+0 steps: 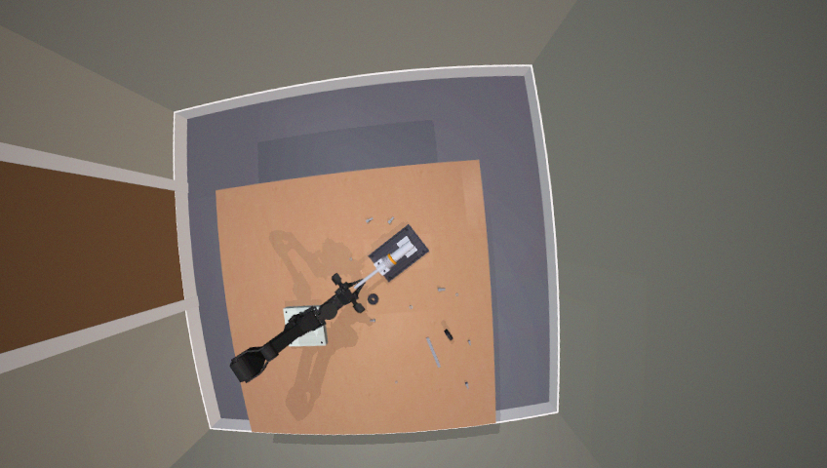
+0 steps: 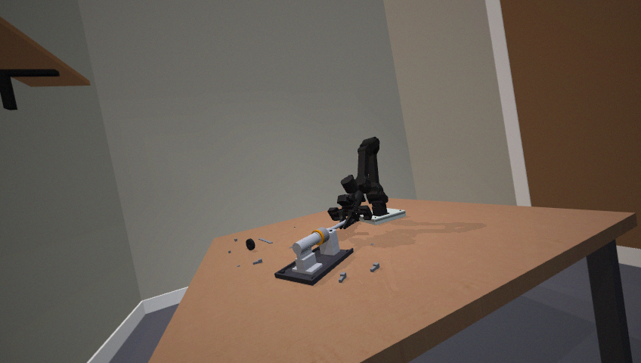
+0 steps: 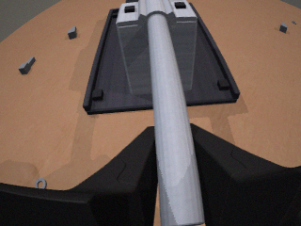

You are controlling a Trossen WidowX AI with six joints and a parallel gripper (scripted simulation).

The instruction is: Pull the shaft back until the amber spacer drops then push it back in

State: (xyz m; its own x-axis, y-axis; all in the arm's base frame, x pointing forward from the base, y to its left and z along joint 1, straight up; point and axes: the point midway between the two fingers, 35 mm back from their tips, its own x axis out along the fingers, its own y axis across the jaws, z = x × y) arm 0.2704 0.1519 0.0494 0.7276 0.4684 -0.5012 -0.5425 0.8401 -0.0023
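The grey steel shaft is 50 mm ahead of my gripper tip, 30 mm to the left of it and 20 mm above it. From my gripper tip the other things lie so: black disc: 340 mm ahead, 280 mm to the right, 40 mm below; amber spacer: 130 mm ahead, 80 mm to the left, 20 mm above; thin grey strip: 270 mm ahead, 380 mm to the right, 60 mm below.
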